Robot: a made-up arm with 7 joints.
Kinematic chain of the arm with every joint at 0, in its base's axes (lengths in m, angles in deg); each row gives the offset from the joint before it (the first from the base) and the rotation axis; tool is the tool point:
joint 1: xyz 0 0 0.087 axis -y
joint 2: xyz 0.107 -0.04 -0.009 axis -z
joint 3: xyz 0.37 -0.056 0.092 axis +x
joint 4: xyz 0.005 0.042 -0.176 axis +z
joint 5: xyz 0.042 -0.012 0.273 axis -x
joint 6: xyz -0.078 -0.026 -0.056 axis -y
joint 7: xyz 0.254 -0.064 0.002 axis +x
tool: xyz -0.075 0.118 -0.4
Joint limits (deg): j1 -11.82..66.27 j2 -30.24..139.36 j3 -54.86..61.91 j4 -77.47..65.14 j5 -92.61..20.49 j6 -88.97..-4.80 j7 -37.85..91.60
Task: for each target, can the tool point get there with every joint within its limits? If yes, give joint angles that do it. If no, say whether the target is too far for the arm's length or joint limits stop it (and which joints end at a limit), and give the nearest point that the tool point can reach.
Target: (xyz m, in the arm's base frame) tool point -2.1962 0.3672 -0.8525
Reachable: no: too far | nearest point -0.6516 -0.1542 -0.1917 | short by 1.759 m
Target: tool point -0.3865 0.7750 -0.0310
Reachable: no: joint limits stop it (at a limit: joint 1, joint 2, joint 5) | nearest point -0.1601 0.4724 0.2326 | short by 0.461 m
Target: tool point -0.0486 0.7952 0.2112
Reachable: no: joint limits stop it (at a limit: joint 1, joint 2, joint 5) | nearest point -0.0026 0.5910 0.3075 | short by 0.230 m
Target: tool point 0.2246 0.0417 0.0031
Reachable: yes | joints 34.74 -2.92 14.91 -16.45 -3.63 -64.27 -16.87
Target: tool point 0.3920 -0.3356 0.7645
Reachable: yes | joints 27.67 46.39 -12.70 -36.66 -83.56 -18.49 58.06
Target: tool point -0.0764 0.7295 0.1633
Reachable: no: joint limits stop it (at a limit: joint 1, joint 2, joint 5) | nearest point -0.0267 0.5618 0.2647 | short by 0.202 m
